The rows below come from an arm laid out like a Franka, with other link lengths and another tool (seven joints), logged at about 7 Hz.
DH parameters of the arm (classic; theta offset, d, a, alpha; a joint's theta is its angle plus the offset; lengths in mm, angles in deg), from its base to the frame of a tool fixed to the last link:
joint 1: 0 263.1 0 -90
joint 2: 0 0 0 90
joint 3: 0 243.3 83.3 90
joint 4: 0 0 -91.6 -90
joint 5: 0 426.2 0 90
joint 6: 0 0 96.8 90
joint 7: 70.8 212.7 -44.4 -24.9
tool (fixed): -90 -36.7 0 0
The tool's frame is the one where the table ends.
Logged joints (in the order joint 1, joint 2, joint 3, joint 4, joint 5, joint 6, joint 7), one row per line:
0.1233 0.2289 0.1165 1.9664 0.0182 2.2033 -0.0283
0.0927 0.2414 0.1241 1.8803 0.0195 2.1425 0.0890
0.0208 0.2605 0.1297 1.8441 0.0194 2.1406 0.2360
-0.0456 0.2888 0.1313 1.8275 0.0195 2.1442 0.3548
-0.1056 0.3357 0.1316 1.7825 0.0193 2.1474 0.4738
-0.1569 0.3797 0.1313 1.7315 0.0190 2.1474 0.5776
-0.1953 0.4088 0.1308 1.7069 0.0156 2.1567 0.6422
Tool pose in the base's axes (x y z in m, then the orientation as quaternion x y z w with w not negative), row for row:
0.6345 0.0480 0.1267 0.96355 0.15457 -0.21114 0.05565
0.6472 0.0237 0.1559 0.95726 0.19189 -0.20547 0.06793
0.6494 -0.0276 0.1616 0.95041 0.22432 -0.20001 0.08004
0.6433 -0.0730 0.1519 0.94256 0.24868 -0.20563 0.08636
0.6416 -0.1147 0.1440 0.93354 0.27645 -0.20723 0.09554
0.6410 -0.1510 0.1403 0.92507 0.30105 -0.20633 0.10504
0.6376 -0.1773 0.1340 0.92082 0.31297 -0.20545 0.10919
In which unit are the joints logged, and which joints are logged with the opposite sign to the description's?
The joints are logged in radians. Opposite sign: joint 3, joint 4, joint 5, joint 7.
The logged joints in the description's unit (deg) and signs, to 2 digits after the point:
7.06 13.12 -6.67 -112.67 -1.04 126.24 1.62
5.31 13.83 -7.11 -107.73 -1.12 122.76 -5.10
1.19 14.93 -7.43 -105.66 -1.11 122.65 -13.52
-2.61 16.55 -7.52 -104.71 -1.12 122.85 -20.33
-6.05 19.23 -7.54 -102.13 -1.11 123.04 -27.15
-8.99 21.76 -7.52 -99.21 -1.09 123.04 -33.09
-11.19 23.42 -7.49 -97.80 -0.89 123.57 -36.80

